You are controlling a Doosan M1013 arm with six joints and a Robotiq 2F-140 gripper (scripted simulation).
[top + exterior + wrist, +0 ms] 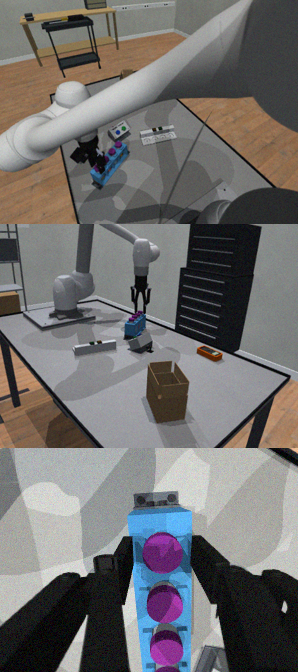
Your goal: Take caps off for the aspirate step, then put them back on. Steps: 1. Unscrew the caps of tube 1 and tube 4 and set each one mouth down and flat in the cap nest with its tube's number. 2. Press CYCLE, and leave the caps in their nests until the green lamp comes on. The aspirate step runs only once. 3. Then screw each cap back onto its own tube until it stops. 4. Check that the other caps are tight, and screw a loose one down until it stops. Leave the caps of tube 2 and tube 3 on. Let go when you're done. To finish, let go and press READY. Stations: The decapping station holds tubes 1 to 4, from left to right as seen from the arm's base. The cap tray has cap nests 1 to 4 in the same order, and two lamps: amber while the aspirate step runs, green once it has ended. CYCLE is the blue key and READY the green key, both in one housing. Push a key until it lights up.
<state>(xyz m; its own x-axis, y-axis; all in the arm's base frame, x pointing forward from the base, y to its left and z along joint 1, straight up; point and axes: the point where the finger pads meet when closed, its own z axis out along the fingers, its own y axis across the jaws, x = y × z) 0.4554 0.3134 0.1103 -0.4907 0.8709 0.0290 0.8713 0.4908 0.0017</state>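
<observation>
Right now the purple cap is 3 cm below my hand. Round my hand: grey key housing (23 cm ahead, 19 cm to the right, 9 cm below); green ready key (22 cm ahead, 21 cm to the right, 7 cm below); blue cycle key (21 cm ahead, 17 cm to the right, 7 cm below).
</observation>
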